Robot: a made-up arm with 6 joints.
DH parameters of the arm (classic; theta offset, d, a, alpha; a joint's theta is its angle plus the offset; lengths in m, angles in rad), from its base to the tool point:
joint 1: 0 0.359 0 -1.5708
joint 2: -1.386 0 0.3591 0
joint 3: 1.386 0 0.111 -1.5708
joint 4: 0 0.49 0 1.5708
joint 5: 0 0 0.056 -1.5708
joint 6: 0 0.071 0 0
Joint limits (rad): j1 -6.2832..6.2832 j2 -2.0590..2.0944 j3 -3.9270..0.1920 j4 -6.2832..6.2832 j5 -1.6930..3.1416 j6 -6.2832..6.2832
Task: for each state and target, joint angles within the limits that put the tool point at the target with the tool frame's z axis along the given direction. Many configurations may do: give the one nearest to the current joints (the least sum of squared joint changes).
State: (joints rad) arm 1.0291 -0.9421 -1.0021 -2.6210 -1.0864 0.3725
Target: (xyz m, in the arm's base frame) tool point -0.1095 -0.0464 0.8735 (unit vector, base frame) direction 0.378 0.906 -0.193
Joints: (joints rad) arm 0.7298 -1.4364 -1.1136 -2.6762 -1.2307 0.3725
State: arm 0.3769 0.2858 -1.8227 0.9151 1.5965 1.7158
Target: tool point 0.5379 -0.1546 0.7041 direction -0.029 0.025 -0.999
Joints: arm -0.2818 -0.1646 -1.3010 0.0160 1.5005 1.7158
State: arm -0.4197 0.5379 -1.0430 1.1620 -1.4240 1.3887
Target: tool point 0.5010 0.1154 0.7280 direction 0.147 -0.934 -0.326
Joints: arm 0.3427 0.0286 -1.4359 1.9313 -1.6911 1.3887
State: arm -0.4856 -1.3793 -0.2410 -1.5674 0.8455 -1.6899
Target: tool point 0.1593 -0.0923 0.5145 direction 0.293 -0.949 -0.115
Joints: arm -0.3971 -2.0338 0.1898 -1.2155 0.9488 -1.6899
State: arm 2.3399 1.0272 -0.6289 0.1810 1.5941 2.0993
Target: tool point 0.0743 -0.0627 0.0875 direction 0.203 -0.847 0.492
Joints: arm 3.1911 1.1996 -0.1689 1.0381 1.6861 2.0993
